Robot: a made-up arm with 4 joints. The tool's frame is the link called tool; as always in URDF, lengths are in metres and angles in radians. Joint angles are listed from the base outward. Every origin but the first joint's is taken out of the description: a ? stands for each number. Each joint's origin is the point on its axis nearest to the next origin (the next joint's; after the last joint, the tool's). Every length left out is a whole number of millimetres.
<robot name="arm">
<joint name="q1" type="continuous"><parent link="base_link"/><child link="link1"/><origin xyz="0 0 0.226" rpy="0 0 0"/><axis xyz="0 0 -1"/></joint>
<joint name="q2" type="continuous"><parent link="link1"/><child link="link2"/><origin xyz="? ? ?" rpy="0 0 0"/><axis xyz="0 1 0"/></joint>
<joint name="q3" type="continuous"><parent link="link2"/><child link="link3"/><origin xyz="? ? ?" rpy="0 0 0"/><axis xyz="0 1 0"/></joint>
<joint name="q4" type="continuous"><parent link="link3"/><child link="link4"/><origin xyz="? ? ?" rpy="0 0 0"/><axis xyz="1 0 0"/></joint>
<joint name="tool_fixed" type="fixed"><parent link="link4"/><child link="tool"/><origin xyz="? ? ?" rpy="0 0 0"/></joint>
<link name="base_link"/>
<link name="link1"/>
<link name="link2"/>
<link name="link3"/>
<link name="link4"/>
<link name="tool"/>
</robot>
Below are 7 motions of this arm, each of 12 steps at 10 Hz.
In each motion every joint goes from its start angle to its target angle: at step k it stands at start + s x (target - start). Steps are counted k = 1, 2, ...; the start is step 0. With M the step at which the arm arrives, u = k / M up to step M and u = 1 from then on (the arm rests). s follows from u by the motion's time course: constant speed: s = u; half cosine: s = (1 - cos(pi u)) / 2; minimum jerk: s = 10 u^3 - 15 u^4 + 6 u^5.
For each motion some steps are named. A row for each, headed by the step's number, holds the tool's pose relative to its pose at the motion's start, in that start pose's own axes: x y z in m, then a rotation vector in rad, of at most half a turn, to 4 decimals.
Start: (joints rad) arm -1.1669 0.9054 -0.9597 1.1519
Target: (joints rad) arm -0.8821 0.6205 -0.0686 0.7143
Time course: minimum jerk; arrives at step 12
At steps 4, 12:
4: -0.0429 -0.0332 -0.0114 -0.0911 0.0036 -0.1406
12: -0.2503 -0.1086 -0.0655 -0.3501 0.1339 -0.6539

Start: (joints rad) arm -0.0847 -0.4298 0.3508 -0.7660
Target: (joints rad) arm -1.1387 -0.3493 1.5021 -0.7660
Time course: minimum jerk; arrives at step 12
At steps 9, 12:
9: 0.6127 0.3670 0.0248 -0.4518 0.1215 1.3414
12: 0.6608 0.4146 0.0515 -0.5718 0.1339 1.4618

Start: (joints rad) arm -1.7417 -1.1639 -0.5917 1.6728
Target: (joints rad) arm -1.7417 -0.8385 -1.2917 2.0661
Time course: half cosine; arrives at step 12
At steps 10, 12:
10: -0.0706 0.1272 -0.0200 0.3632 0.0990 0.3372
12: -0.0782 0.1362 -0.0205 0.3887 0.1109 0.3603

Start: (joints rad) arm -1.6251 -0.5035 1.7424 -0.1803
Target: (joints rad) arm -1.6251 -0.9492 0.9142 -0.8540
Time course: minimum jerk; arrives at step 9
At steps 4, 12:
4: -0.0104 -0.0603 0.1428 -0.2615 -0.4821 -0.1565
12: -0.1861 -0.1238 0.3041 -0.5788 -1.1261 -0.6405

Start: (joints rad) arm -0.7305 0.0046 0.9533 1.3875
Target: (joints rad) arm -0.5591 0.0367 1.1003 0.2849
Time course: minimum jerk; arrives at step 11
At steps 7, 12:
7: -0.0686 -0.1845 0.0428 -0.7091 0.0198 -0.1503
12: -0.0972 -0.2302 0.0641 -0.9502 0.0582 -0.1973

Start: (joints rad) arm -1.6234 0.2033 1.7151 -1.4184
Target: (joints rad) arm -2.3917 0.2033 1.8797 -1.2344
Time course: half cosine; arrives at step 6
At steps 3, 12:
3: -0.1164 -0.3038 0.0082 -0.2638 0.1584 0.0509
12: -0.2358 -0.5869 0.1307 -0.5171 0.3456 0.0735

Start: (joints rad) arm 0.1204 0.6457 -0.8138 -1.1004
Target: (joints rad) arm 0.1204 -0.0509 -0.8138 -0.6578
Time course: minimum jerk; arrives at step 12
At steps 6, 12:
6: 0.0388 -0.0319 0.0237 0.2191 -0.1916 -0.2917
12: 0.0714 -0.0771 0.0629 0.4244 -0.4478 -0.5408

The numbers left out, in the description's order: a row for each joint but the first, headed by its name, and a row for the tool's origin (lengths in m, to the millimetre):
q2: -0.308 -0.73 0
q3: 0.092 0 -0.102
q4: 0.206 0 0.037
tool: 0 -0.065 -0.154

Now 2 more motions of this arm.
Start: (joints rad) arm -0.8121 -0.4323 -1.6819 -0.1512
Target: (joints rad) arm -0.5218 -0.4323 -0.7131 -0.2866
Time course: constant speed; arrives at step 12
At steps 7, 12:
7: -0.0130 0.0094 0.0326 -0.2427 0.5459 0.1505
12: -0.0420 0.0067 0.0898 -0.4261 0.9389 0.2272

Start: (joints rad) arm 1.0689 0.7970 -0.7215 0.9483
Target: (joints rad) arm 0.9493 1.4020 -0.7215 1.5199
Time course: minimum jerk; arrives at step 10
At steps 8, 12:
8: -0.0621 0.0099 -0.0378 0.4830 0.3002 -0.5022
12: -0.0646 0.0116 -0.0371 0.5085 0.3096 -0.5390

